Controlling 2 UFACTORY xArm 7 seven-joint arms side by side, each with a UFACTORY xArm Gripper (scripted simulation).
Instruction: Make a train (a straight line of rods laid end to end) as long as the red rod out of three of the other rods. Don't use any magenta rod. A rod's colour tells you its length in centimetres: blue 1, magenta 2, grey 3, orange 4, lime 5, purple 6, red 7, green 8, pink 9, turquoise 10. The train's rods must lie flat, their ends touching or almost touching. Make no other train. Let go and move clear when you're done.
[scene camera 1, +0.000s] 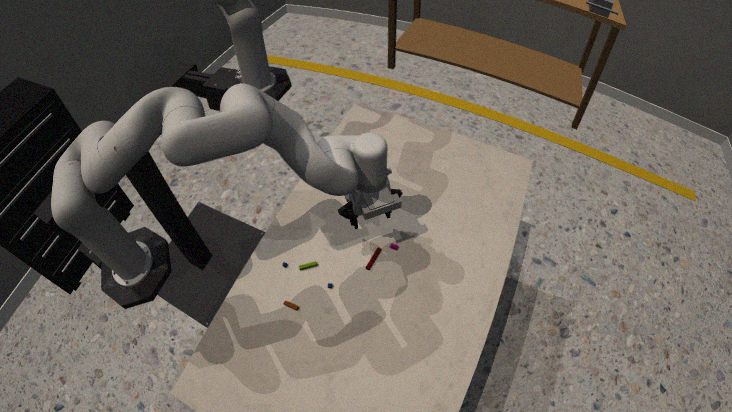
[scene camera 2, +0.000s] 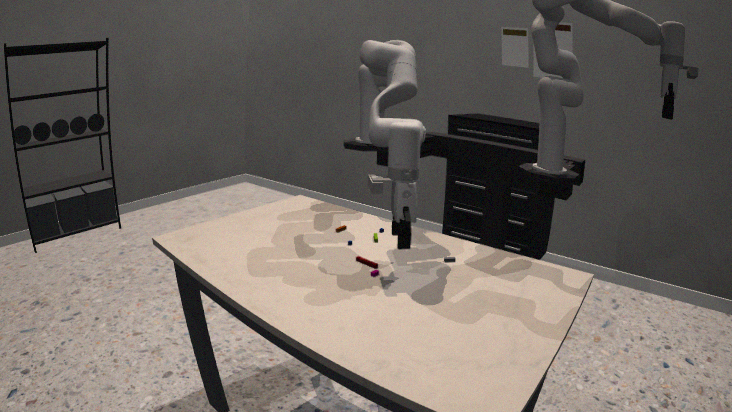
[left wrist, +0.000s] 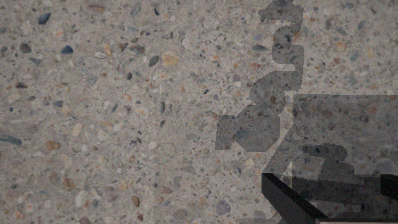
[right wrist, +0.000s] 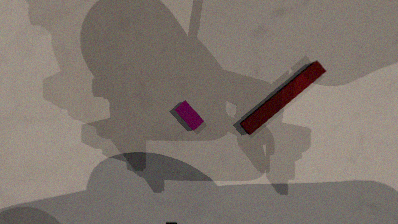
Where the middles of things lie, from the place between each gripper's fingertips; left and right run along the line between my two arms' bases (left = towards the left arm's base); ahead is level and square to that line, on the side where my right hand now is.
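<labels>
My right gripper (scene camera 2: 400, 241): 3 cm short of the red rod (right wrist: 305, 78), 8 cm above it, 8 cm to the left of it.
Red rod: 470 mm below my left hand (scene camera 2: 666, 118), 480 mm ahead of it, 770 mm to the right of it. By its middle, the rod is nearer to my right gripper than to my left hand.
</labels>
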